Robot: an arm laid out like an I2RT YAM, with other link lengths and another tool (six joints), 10 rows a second.
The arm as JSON. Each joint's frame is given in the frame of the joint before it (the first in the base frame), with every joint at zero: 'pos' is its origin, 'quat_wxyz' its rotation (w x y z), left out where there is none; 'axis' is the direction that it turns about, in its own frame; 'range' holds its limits. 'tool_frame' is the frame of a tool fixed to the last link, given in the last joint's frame.
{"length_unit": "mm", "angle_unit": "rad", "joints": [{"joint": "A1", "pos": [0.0, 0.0, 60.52], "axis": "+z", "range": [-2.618, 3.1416]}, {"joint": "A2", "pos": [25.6, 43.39, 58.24], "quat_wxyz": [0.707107, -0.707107, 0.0, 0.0], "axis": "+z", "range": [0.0, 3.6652]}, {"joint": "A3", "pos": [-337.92, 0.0, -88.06], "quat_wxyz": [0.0, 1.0, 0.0, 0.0], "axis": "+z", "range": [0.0, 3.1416]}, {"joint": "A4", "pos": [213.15, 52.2, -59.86], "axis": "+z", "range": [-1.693, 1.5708]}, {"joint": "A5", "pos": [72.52, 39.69, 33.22], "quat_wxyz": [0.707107, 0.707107, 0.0, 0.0], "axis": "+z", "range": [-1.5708, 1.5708]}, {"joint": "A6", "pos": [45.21, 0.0, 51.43], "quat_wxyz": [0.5, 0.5, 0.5, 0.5], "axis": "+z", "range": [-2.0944, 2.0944]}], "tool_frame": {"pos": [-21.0, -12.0, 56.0], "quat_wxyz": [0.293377, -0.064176, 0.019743, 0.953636]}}
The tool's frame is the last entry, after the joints.
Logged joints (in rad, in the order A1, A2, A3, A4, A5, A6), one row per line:
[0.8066, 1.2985, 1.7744, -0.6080, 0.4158, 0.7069]
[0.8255, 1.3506, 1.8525, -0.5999, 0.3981, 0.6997]
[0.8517, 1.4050, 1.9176, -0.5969, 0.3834, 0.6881]
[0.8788, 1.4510, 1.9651, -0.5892, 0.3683, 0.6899]
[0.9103, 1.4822, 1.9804, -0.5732, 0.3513, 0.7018]
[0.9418, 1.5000, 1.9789, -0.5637, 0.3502, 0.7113]
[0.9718, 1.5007, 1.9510, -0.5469, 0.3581, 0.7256]
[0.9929, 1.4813, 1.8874, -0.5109, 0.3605, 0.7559]
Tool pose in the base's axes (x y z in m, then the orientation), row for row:
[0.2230, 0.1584, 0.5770, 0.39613, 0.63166, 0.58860, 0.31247]
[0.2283, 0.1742, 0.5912, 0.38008, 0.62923, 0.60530, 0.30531]
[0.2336, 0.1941, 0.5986, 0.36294, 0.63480, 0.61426, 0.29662]
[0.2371, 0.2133, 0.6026, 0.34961, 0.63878, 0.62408, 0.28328]
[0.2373, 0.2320, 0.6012, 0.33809, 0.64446, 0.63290, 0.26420]
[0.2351, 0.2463, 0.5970, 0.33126, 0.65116, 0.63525, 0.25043]
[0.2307, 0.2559, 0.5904, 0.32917, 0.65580, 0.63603, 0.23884]
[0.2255, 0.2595, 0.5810, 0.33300, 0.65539, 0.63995, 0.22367]
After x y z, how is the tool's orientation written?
As a quaternion, x y z w.
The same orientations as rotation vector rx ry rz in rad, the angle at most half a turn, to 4 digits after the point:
[1.0450, 1.6664, 1.5528]
[1.0063, 1.6659, 1.6025]
[0.9650, 1.6879, 1.6333]
[0.9358, 1.7099, 1.6706]
[0.9138, 1.7419, 1.7107]
[0.9017, 1.7725, 1.7292]
[0.9014, 1.7959, 1.7418]
[0.9192, 1.8091, 1.7665]

